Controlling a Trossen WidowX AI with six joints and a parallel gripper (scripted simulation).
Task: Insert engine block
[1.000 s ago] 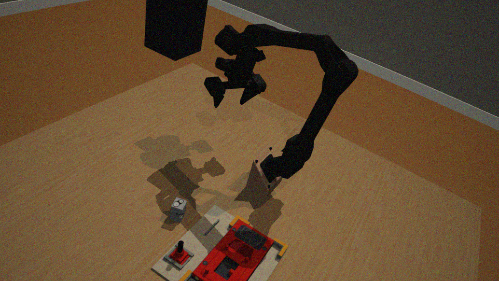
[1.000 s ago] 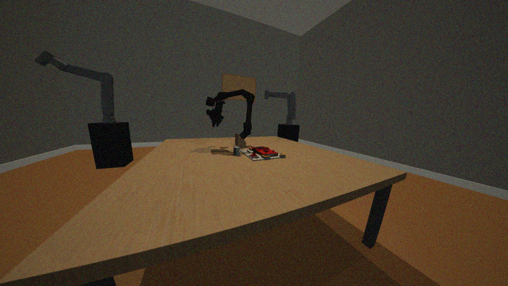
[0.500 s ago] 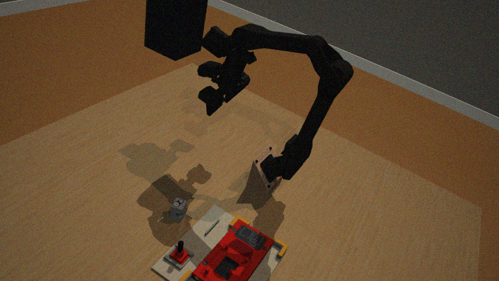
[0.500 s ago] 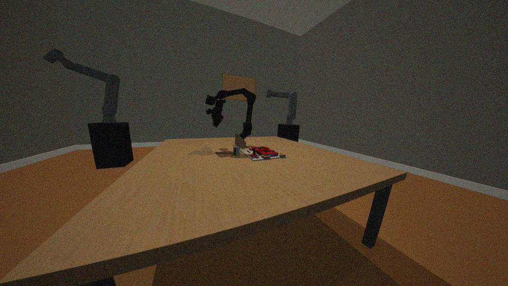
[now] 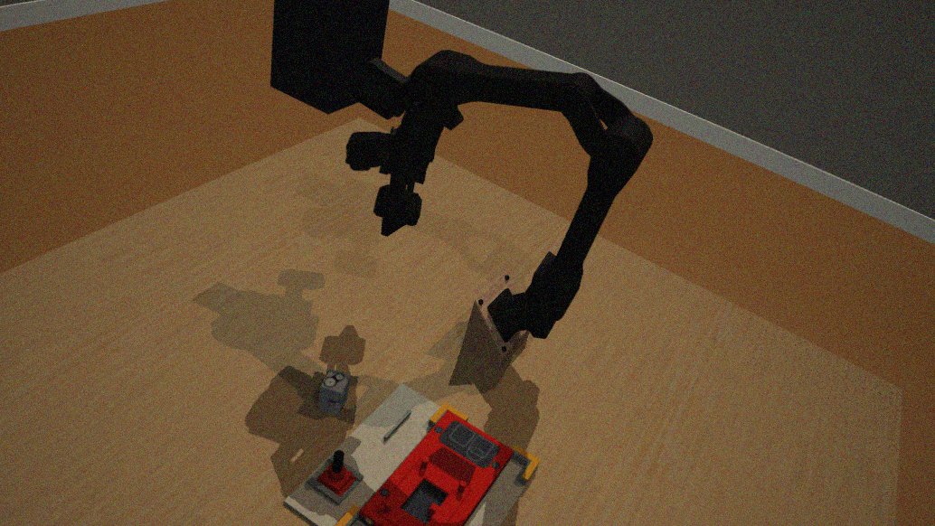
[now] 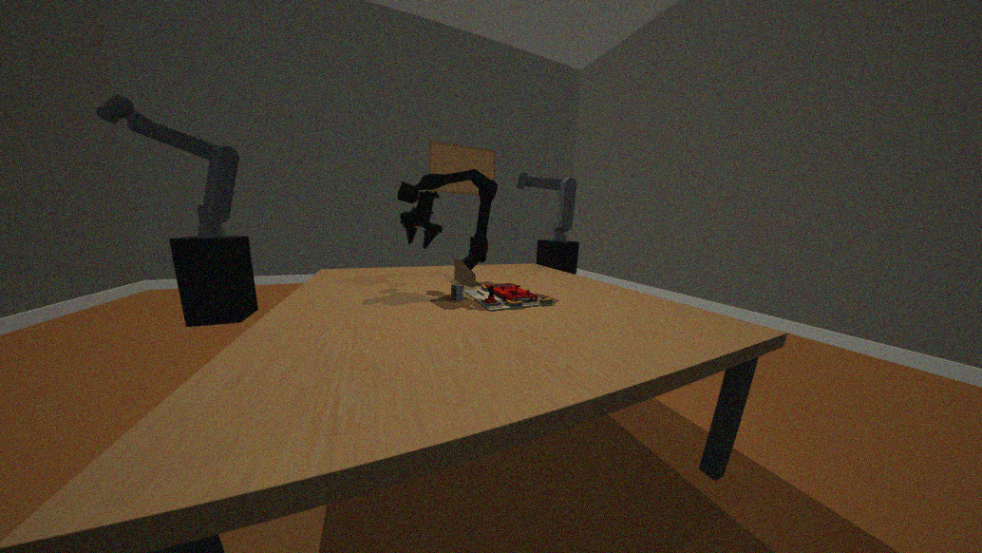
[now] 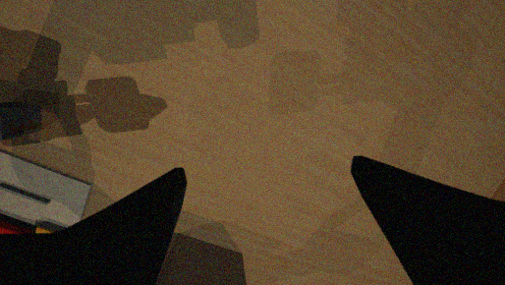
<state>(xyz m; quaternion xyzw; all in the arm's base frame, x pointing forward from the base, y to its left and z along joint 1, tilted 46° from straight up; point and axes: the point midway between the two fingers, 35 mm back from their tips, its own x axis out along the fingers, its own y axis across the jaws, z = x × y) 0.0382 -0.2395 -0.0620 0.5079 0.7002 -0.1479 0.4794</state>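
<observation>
Now: gripper tip 23 cm short of the grey engine block, 14 cm above it and 11 cm to the right of it. From my gripper tip the other things lie so: grey base plate 28 cm to the left, 27 cm ahead, 15 cm below.
</observation>
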